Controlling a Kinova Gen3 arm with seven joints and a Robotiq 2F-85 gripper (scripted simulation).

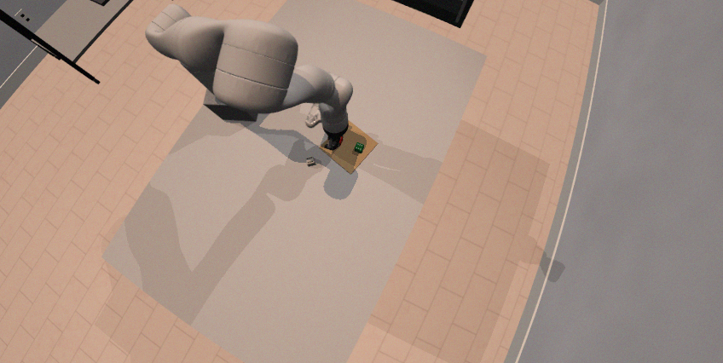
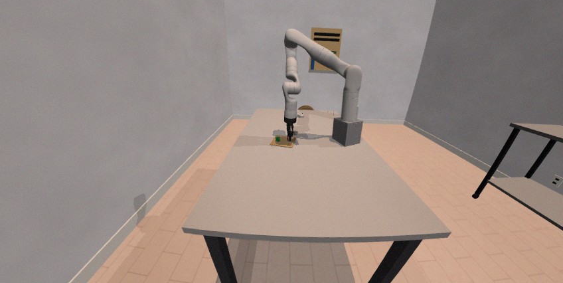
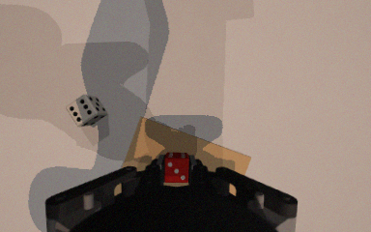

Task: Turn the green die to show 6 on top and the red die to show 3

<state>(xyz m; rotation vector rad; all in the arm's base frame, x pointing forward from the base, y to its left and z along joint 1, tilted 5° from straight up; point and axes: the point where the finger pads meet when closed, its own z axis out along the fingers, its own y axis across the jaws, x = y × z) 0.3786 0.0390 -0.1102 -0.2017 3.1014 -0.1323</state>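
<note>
Now: the red die 10 mm below my hand. From my hand the other things lie so: white die 100 mm to the right, 40 mm behind, 10 mm below; then green die 70 mm ahead, 10 mm to the left, 10 mm below; then tan mat 40 mm ahead, 20 mm below, 10 mm to the left.
</note>
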